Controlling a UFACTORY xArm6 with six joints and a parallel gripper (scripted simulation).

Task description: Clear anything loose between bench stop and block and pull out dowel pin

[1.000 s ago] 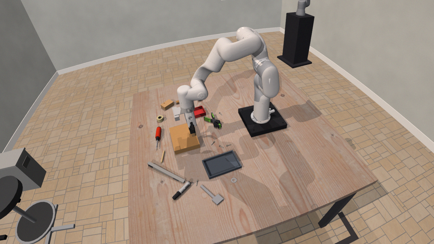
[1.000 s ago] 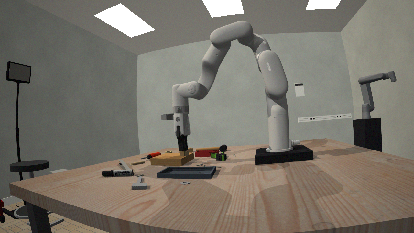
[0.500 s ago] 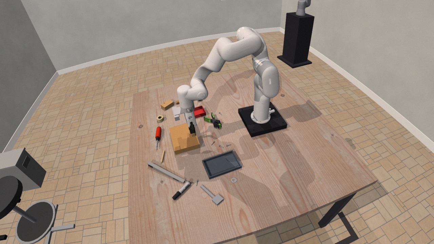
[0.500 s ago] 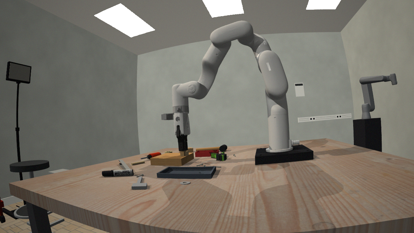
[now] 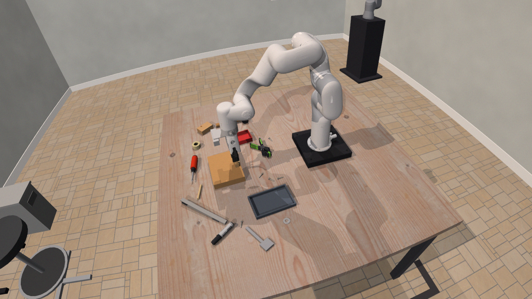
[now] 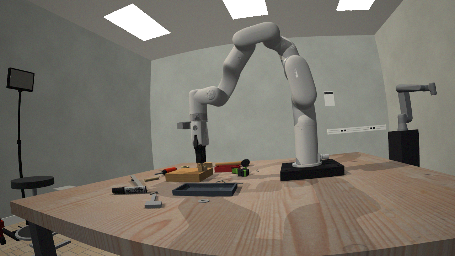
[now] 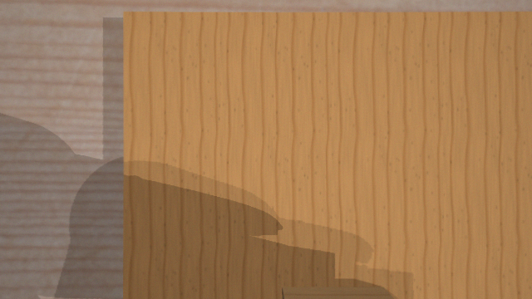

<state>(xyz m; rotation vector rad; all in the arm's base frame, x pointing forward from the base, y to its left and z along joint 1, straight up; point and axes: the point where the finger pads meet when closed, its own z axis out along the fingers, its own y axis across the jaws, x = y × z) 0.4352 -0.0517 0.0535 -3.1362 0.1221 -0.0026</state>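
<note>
My gripper is now 30 mm above the dowel pin. The rest, counted from my hand: small wooden block: 50 mm below; then red tray: 200 mm to the right, 80 mm below, 80 mm behind; then orange bench board: 60 mm below, 50 mm ahead, 10 mm to the right.
</note>
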